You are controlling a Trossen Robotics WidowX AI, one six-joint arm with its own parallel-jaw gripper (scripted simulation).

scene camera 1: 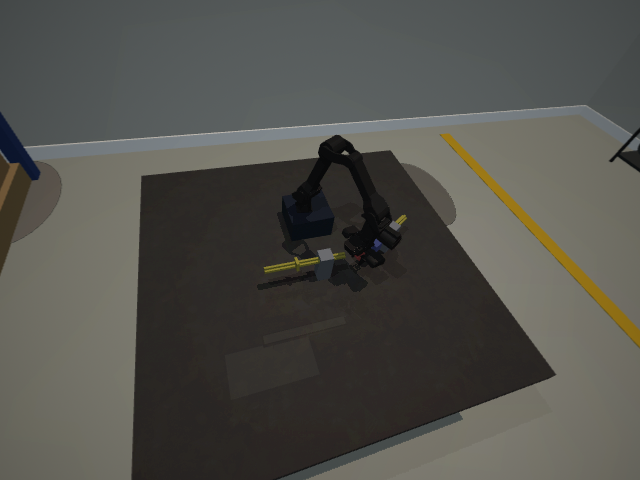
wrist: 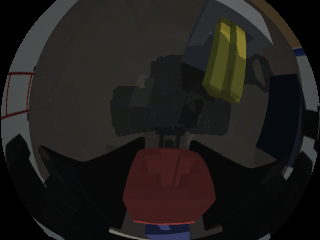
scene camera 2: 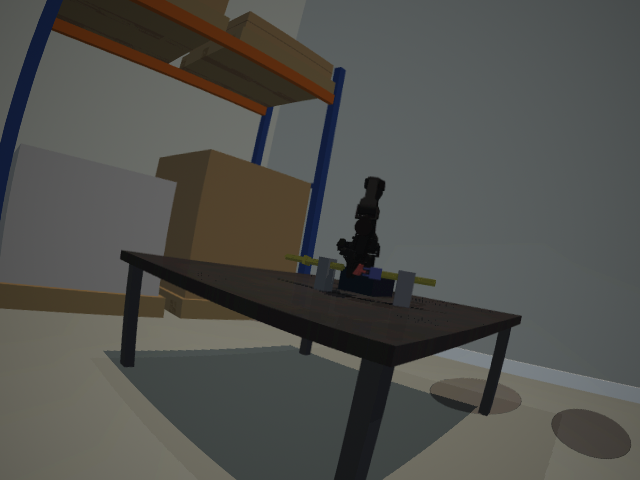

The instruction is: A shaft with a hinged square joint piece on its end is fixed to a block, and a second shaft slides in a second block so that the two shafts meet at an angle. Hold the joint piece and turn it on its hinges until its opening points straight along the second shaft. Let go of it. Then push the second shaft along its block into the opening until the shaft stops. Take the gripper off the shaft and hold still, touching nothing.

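Observation:
The gripper appears in the pictures, the wrist view and scene camera 2 among them, and a red joint piece can be seen as well.

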